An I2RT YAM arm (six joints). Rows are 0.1 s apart.
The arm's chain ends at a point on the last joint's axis. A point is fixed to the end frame.
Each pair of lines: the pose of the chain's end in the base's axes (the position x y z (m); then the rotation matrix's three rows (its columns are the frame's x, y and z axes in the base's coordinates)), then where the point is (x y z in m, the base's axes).
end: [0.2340 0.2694 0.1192], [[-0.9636 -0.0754 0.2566], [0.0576 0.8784 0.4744], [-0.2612 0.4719 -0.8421]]
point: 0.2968 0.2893 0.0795
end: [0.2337 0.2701 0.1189], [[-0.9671 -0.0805 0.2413], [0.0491 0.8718 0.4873], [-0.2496 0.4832 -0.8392]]
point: 0.2958 0.2912 0.0787
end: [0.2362 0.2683 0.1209], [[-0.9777 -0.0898 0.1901], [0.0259 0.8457 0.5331], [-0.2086 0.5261 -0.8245]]
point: 0.2959 0.2934 0.0793
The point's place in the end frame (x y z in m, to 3 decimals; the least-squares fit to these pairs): -0.049 -0.006 0.059
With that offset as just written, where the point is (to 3 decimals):
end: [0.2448 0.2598 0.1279], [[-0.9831 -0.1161 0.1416], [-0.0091 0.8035 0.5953], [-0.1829 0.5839 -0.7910]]
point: 0.302 0.291 0.087
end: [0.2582 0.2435 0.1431], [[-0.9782 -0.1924 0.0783], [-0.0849 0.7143 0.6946], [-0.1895 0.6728 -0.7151]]
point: 0.312 0.284 0.106
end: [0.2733 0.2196 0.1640], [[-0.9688 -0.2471 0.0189], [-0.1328 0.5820 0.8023], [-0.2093 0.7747 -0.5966]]
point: 0.323 0.270 0.134
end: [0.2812 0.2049 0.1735], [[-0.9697 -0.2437 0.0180], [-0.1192 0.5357 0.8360], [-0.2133 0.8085 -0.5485]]
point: 0.331 0.257 0.147
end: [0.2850 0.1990 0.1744], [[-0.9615 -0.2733 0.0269], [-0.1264 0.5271 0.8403], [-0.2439 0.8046 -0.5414]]
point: 0.335 0.252 0.150
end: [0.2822 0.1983 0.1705], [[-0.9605 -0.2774 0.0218], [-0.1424 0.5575 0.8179], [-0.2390 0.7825 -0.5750]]
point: 0.332 0.250 0.144
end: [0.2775 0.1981 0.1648], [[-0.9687 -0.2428 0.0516], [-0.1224 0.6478 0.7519], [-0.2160 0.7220 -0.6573]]
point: 0.329 0.245 0.132
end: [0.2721 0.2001 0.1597], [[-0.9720 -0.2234 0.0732], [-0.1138 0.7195 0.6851], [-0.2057 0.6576 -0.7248]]
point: 0.325 0.242 0.123
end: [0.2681 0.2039 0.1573], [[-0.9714 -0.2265 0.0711], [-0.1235 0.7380 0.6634], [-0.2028 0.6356 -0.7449]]
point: 0.321 0.245 0.119
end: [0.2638 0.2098 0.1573], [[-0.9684 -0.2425 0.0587], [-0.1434 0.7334 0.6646], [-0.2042 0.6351 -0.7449]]
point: 0.316 0.252 0.120
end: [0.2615 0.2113 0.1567], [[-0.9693 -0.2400 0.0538], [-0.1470 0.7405 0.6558], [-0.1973 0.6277 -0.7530]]
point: 0.314 0.253 0.118
